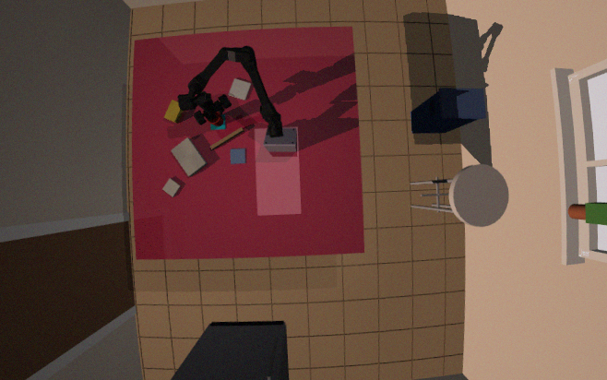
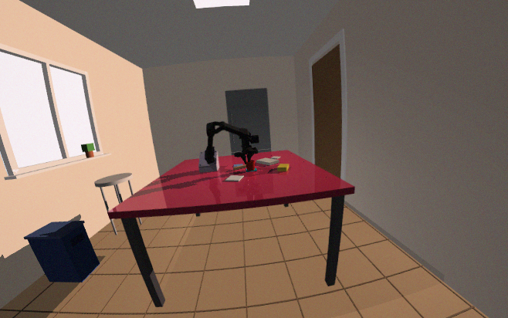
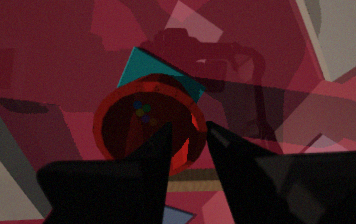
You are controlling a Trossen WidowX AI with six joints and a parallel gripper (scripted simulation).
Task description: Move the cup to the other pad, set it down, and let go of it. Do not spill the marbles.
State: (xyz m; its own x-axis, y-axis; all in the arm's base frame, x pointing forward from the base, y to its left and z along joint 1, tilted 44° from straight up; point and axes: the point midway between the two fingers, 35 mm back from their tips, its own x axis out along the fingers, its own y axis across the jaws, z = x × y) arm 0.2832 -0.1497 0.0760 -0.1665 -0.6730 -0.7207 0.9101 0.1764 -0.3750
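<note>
The red cup is 30 mm ahead of my gripper tip, 10 mm to the left of it and 20 mm below it. Also, from my gripper tip: wooden stick 10 mm behind, 120 mm to the left, 60 mm below; then teal pad 30 mm ahead, 10 mm to the left, 70 mm below.
</note>
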